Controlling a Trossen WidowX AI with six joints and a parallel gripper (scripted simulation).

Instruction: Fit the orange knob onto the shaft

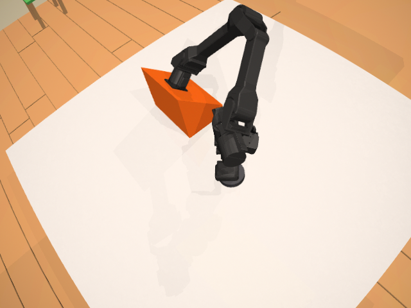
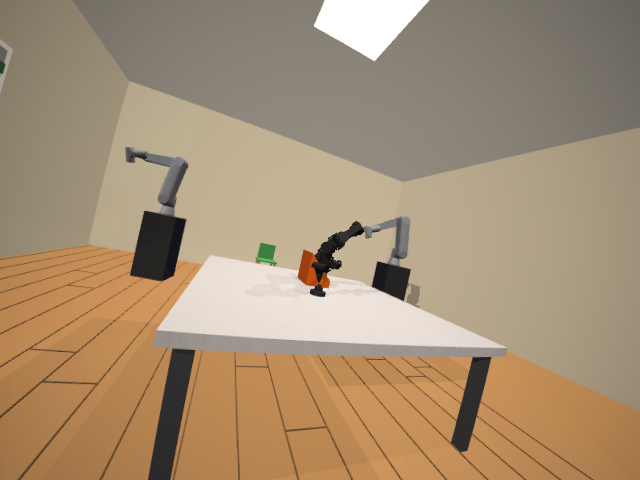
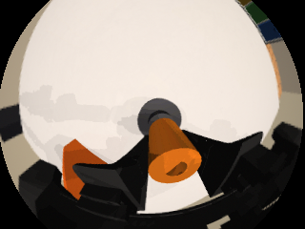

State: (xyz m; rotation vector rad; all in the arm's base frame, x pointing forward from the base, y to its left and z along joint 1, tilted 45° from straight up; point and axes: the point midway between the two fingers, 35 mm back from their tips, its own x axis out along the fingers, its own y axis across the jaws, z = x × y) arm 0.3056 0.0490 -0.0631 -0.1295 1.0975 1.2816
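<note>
My gripper tip is now 2 cm below the orange knob. The rest, counted from my gripper tip: round pedestal (4 cm below).
</note>
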